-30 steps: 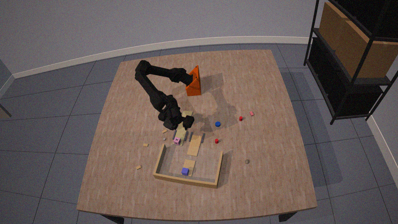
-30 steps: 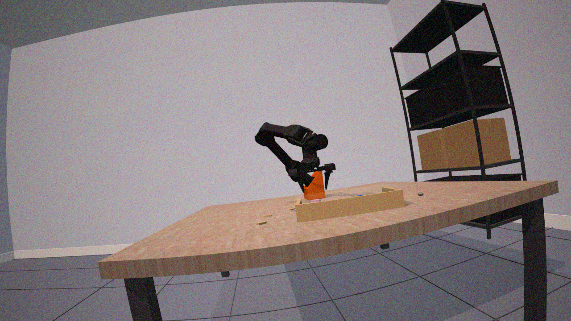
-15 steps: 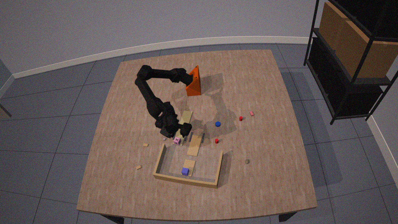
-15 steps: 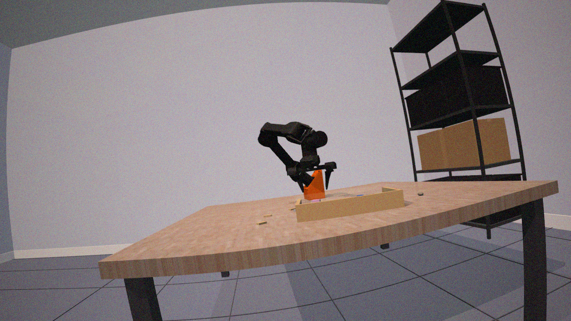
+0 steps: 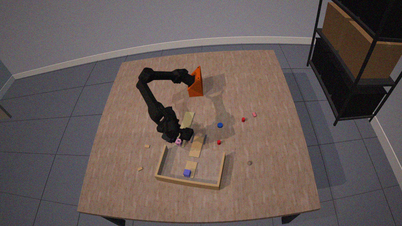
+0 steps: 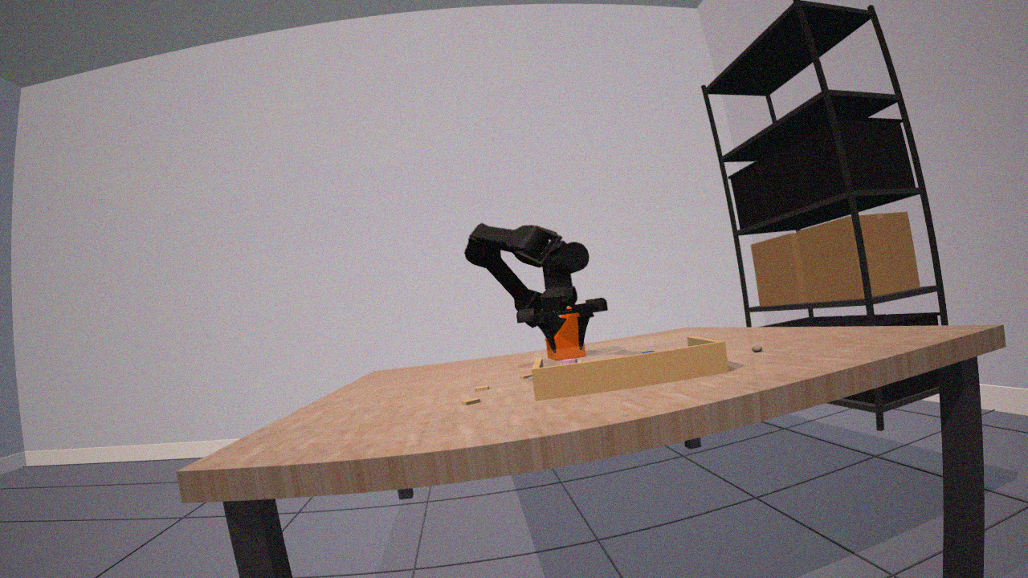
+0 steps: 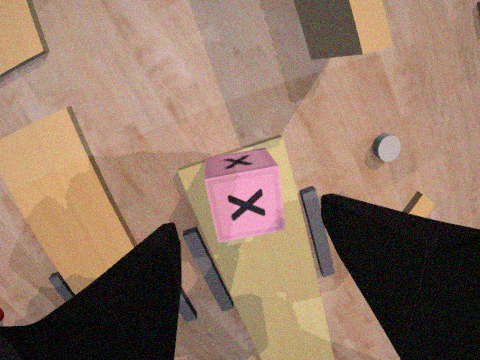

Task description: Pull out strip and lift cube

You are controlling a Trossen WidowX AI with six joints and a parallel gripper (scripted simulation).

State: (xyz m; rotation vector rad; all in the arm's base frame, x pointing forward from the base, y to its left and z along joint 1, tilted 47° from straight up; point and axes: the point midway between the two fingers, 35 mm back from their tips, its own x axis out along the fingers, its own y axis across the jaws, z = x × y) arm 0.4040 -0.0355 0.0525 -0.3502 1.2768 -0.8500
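Right now the strip is 110 mm behind my gripper tip, 20 mm to the left of it and 50 mm below it. The rest, counted from my gripper tip: small grey disc: 30 mm behind, 80 mm to the right, 50 mm below; then grey pebble: 140 mm ahead, 370 mm to the left, 50 mm below; then blue disc: 120 mm behind, 220 mm to the left, 50 mm below.
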